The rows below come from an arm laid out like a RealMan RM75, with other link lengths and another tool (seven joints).
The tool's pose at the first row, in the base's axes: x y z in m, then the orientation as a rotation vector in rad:
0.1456, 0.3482, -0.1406, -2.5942, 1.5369, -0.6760
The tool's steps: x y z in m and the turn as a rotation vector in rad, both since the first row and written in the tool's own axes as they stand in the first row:
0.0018, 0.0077, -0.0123, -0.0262, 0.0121, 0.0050
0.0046, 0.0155, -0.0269, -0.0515, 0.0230, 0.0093
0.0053, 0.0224, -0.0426, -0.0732, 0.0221, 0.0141
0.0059, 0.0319, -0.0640, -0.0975, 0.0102, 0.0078
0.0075, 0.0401, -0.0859, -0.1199, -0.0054, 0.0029
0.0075, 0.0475, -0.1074, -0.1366, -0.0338, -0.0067
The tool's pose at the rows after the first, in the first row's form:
0.1352, 0.3449, -0.1309, -2.6089, 1.5657, -0.6770
0.1242, 0.3412, -0.1188, 2.6214, -1.5916, 0.6762
0.1126, 0.3398, -0.1062, 2.6041, -1.5963, 0.6542
0.0966, 0.3383, -0.0891, 2.5998, -1.5872, 0.6166
0.0819, 0.3366, -0.0709, 2.5984, -1.5809, 0.5766
0.0674, 0.3366, -0.0534, 2.6127, -1.5709, 0.5265

